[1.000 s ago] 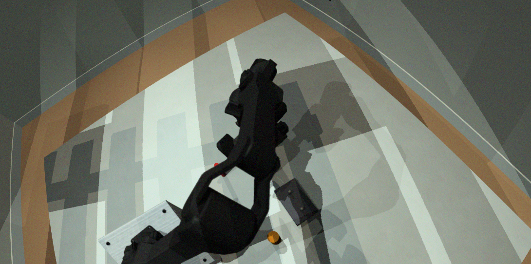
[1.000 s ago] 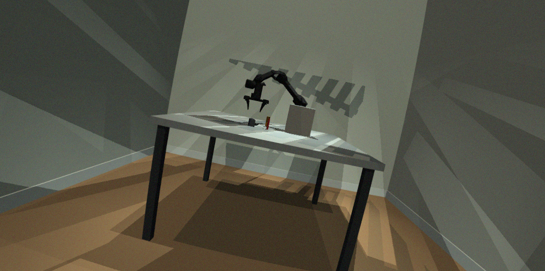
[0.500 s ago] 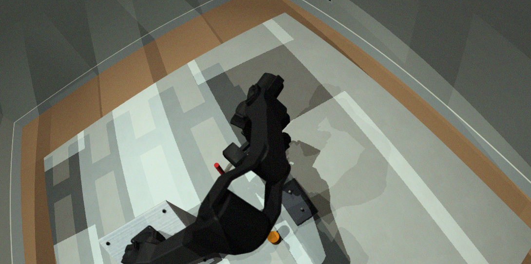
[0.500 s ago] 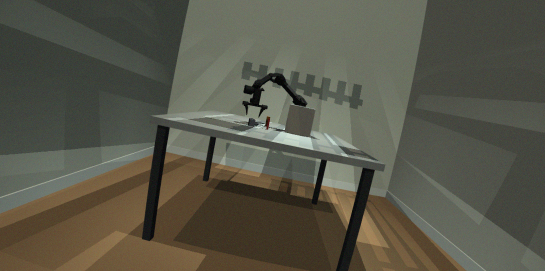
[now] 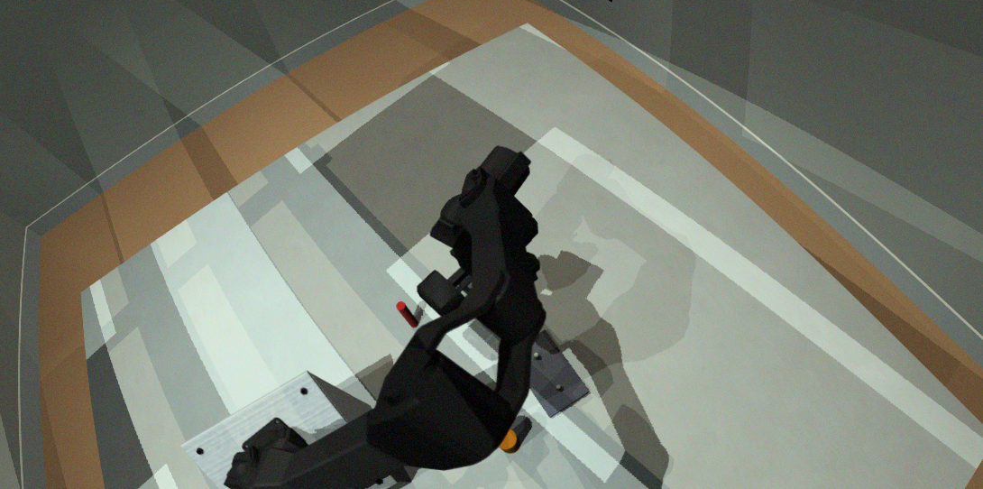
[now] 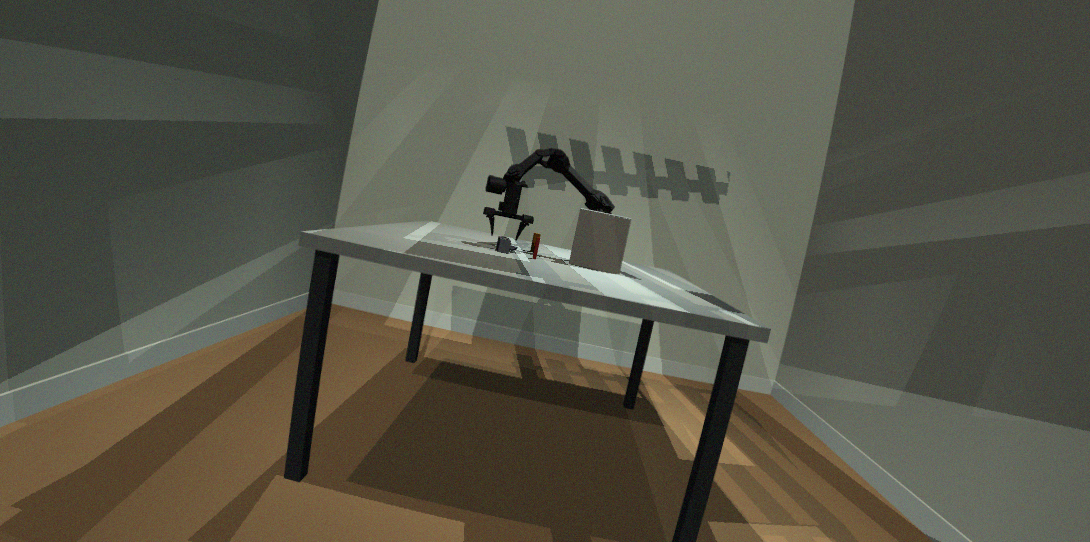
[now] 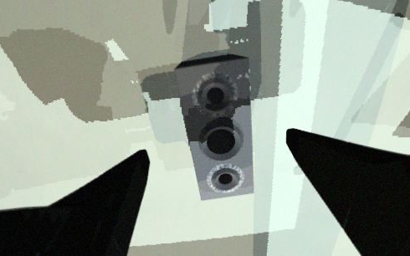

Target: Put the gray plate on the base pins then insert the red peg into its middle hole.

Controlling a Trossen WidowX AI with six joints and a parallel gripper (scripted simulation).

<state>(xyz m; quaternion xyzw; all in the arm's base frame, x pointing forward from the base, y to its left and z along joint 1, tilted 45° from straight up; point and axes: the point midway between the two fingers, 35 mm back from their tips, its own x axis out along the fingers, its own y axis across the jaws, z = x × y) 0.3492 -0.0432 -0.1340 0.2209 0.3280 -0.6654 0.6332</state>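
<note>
My gripper tip is now 1 cm above the gray plate. The rest, counted from my gripper tip: base (16 cm to the right, 4 cm below, 2 cm behind); orange cylinder (21 cm to the right, 13 cm behind, 1 cm below); red peg (13 cm behind, 4 cm to the left, 1 cm below).
</note>
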